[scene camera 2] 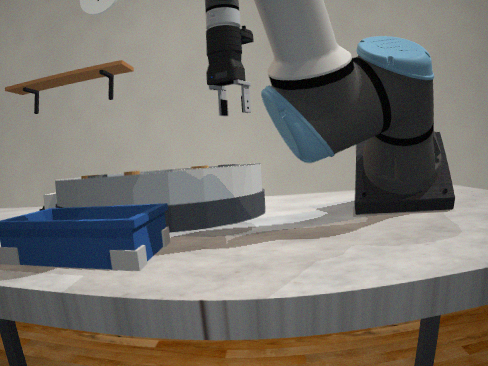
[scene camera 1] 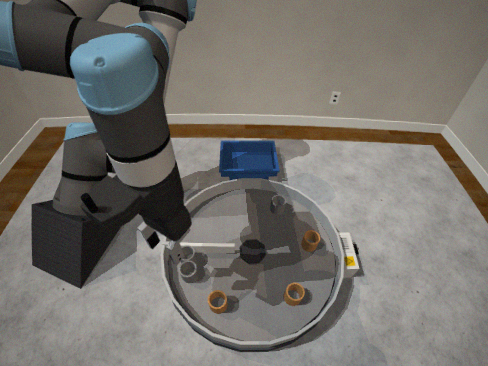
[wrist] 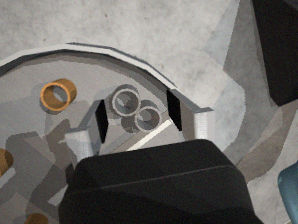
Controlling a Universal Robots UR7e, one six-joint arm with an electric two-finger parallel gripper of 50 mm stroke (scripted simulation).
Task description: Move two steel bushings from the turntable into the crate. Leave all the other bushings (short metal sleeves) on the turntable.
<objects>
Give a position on a round turntable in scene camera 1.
268,256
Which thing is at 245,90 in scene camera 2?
My gripper.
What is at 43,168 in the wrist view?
A round turntable.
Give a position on a blue crate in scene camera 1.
At 238,159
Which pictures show my gripper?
Scene camera 2, scene camera 1 and the wrist view: all of them.
</objects>
